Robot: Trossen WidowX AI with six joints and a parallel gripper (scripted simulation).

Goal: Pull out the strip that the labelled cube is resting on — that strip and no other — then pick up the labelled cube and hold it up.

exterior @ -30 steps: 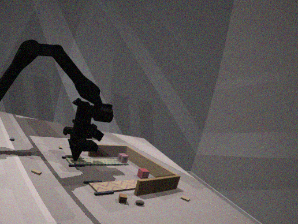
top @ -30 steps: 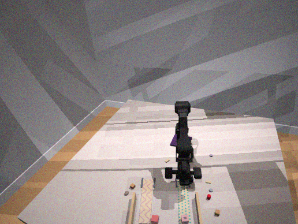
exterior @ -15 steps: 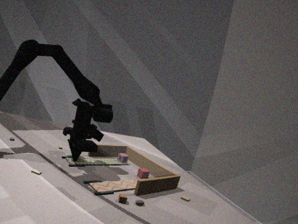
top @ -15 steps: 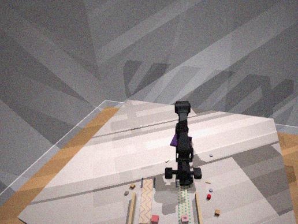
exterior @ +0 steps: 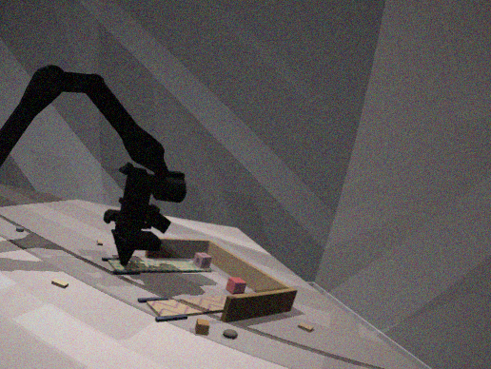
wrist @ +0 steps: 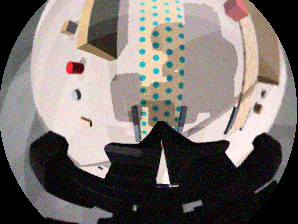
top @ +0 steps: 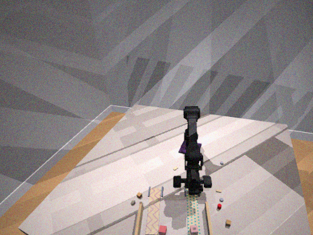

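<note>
Now: gripper tip 10 cm short of the green dotted strip and 2 cm to the right of it. Also, from my gripper tip: labelled cube: 21 cm ahead, 4 cm to the left, 2 cm above; then red cylinder: 14 cm to the left, 6 cm ahead, 1 cm above; then grey pebble: 28 cm to the right, 13 cm ahead.
</note>
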